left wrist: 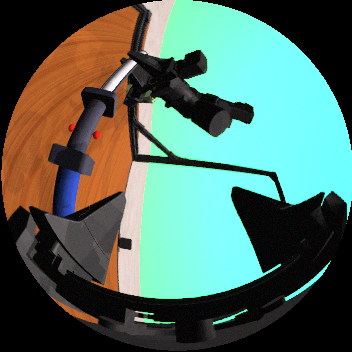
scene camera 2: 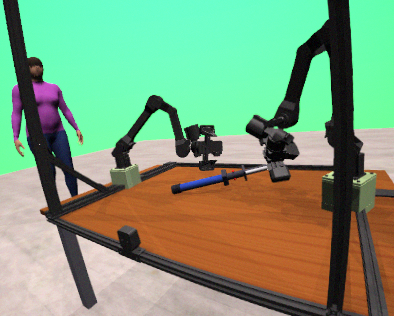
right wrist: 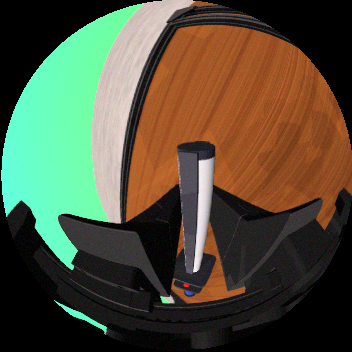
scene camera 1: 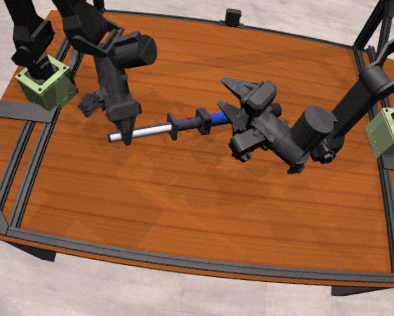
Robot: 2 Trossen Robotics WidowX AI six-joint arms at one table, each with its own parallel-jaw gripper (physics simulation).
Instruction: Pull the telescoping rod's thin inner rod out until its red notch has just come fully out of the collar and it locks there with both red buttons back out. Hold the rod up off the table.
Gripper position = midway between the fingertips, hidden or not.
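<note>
Telescoping rod [scene camera 1: 203, 121], [scene camera 2: 224, 177], [left wrist: 71, 159], [right wrist: 197, 279]. Left gripper [scene camera 1: 220, 91], [scene camera 2: 216, 148], [left wrist: 178, 194]. Right gripper [scene camera 1: 127, 144], [scene camera 2: 271, 168], [left wrist: 124, 55], [right wrist: 192, 189].
</note>
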